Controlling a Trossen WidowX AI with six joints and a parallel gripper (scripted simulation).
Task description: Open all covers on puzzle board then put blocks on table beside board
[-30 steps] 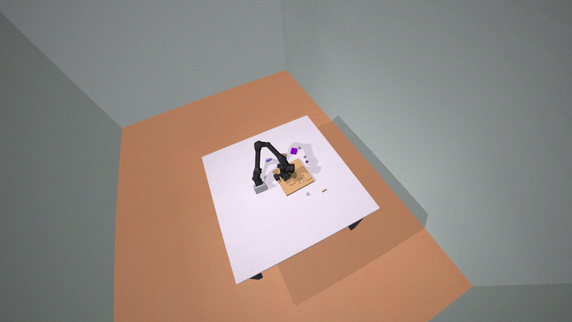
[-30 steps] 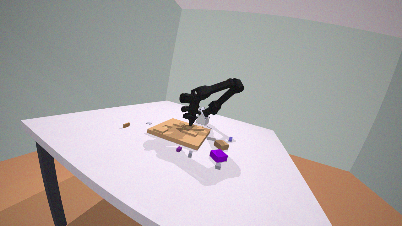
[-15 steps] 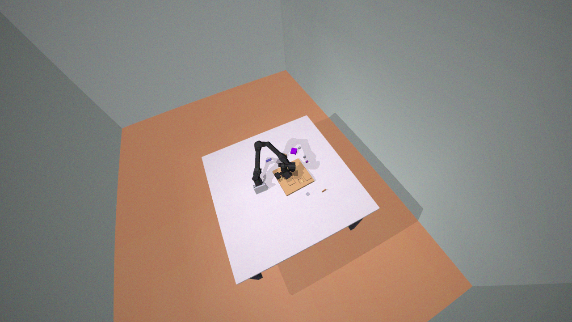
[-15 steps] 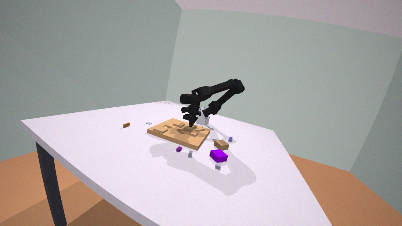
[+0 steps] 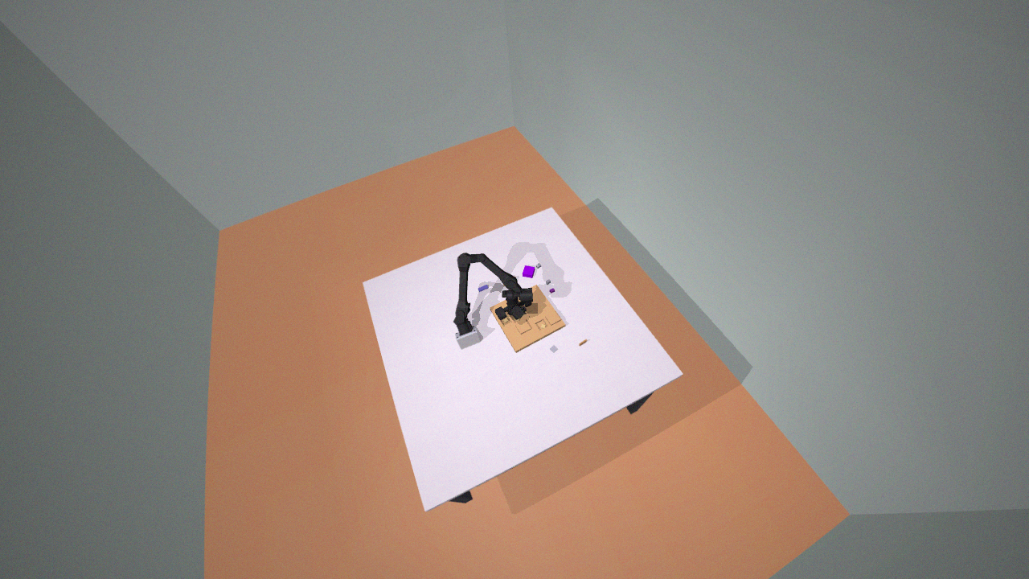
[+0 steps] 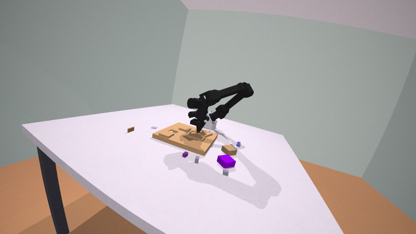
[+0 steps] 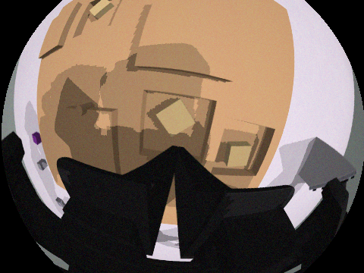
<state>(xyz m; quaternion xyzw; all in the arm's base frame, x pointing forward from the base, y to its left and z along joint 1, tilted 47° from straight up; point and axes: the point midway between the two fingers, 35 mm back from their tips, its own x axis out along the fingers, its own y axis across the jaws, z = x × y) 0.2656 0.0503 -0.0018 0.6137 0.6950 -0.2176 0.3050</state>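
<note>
The small purple cube lies 250 mm ahead of my gripper tip, 80 mm to the left of it and 20 mm below it. Round my gripper tip: grey tile 120 mm ahead, 250 mm to the right, 20 mm below; blue piece 110 mm behind, 240 mm to the left, 20 mm below; brown box 50 mm ahead, 220 mm to the left, 10 mm below.
</note>
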